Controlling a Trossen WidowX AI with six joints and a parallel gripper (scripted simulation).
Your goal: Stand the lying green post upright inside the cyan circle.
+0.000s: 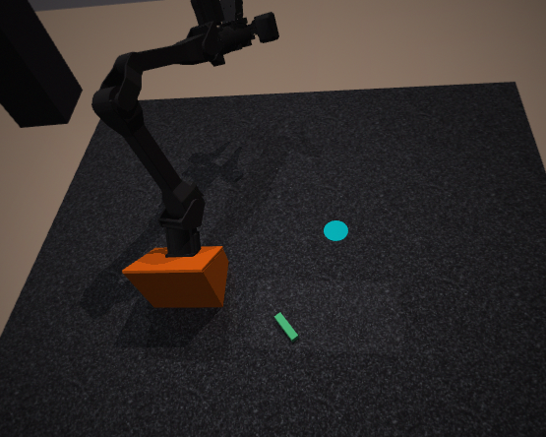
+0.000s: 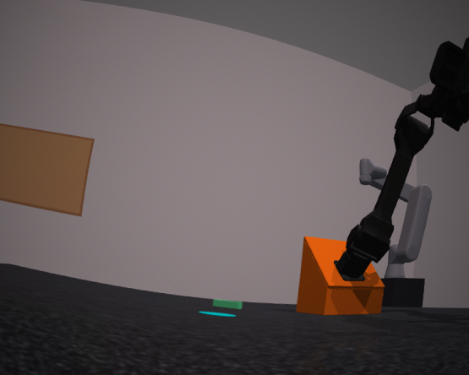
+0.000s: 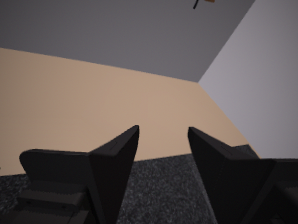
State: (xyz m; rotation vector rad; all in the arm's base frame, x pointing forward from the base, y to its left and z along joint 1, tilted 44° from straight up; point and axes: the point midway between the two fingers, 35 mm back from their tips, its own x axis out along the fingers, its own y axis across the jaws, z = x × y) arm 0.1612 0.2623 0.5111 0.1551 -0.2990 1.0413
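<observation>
The green post is 710 mm to the right of my gripper tip, 260 mm below it and 40 mm ahead of it. The rest, counted from my gripper tip: cyan circle 470 mm to the right, 270 mm below, 160 mm ahead.
</observation>
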